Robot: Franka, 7 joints.
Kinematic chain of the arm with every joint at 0, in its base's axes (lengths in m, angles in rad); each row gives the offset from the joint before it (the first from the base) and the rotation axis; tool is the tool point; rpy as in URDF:
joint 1: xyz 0 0 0.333 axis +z
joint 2: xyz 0 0 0 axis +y
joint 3: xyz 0 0 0.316 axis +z
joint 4: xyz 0.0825 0 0 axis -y
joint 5: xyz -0.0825 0 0.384 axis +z
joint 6: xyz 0 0 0 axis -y
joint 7: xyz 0.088 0 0 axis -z
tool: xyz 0 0 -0.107 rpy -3.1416 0 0
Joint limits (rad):
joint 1: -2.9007..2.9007
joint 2: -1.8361..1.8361
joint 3: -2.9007..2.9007
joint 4: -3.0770..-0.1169
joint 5: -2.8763..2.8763
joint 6: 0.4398..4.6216
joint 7: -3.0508..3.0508
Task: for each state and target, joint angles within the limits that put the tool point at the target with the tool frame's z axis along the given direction. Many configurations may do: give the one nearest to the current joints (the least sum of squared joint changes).
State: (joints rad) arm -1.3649 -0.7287 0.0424 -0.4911 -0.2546 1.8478 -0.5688
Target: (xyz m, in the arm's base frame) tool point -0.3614 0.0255 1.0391 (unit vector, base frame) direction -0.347 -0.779 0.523
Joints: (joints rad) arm -1.0761 -0.9306 -0.6182 -1.2797 -0.3191 2.7254 -0.5688
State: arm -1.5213 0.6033 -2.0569 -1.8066 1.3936 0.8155 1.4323
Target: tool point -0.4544 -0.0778 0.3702 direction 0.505 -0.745 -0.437
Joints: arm -1.7712 0.7902 -1.6619 -2.1312 1.2133 0.8304 1.4323
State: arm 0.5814 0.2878 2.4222 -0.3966 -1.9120 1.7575 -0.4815
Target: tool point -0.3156 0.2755 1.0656 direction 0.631 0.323 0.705
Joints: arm -0.1544 -0.3276 2.2588 -0.5214 -1.9927 1.9128 -0.4815
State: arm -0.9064 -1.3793 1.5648 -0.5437 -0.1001 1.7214 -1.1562
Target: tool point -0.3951 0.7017 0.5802 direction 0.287 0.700 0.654
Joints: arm -0.5857 -1.4457 1.1492 -0.8191 -0.5223 2.5659 -1.1562
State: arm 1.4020 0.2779 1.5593 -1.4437 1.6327 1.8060 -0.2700
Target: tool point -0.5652 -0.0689 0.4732 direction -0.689 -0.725 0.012
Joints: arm 1.4872 0.1635 1.7982 -2.1153 2.0374 2.3890 -0.2700
